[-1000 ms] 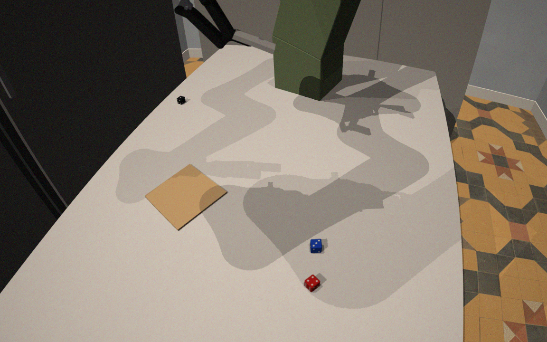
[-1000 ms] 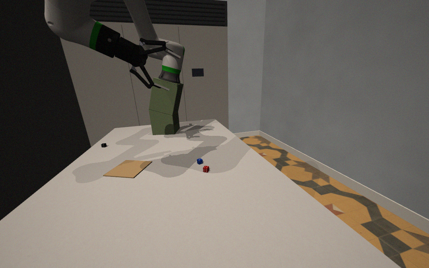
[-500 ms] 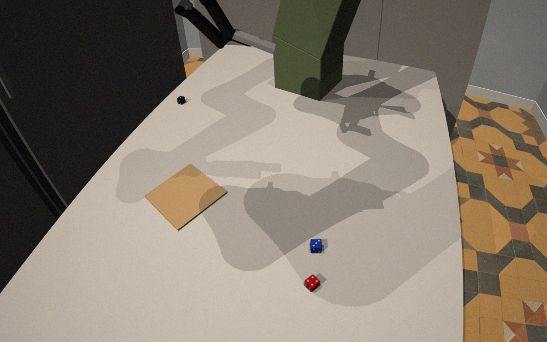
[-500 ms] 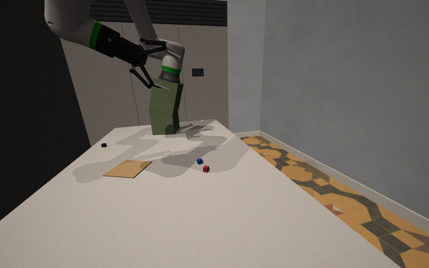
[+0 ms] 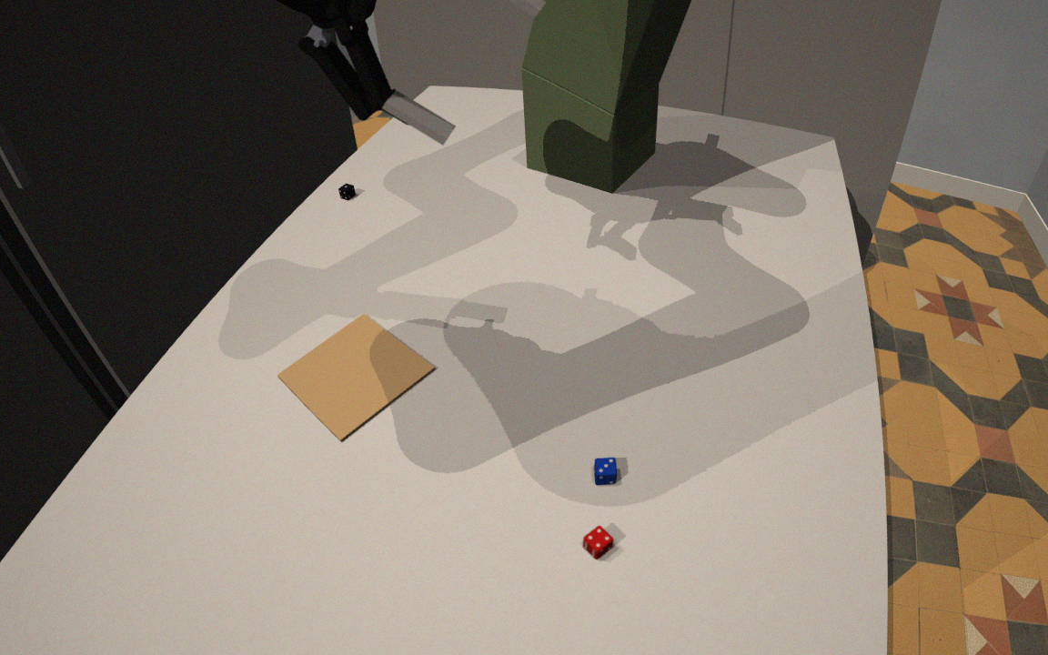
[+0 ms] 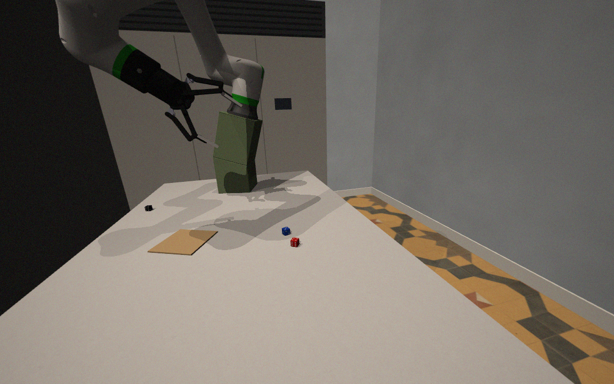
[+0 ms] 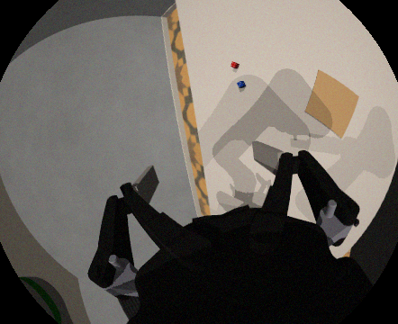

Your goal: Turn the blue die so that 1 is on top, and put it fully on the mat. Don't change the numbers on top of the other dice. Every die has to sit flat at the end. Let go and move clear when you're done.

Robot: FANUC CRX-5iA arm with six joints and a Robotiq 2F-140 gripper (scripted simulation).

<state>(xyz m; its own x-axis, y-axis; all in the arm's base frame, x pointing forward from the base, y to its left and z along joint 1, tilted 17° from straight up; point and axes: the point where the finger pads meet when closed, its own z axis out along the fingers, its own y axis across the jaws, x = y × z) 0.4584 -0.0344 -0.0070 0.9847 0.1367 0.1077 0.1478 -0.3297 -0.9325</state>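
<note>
Right now the black die is 260 mm behind my hand, 390 mm to the right of it and 330 mm below it. Also, from my hand: mat 90 mm ahead, 160 mm to the right, 340 mm below; then blue die 130 mm ahead, 150 mm to the left, 330 mm below; then red die 200 mm ahead, 160 mm to the left, 330 mm below.
</note>
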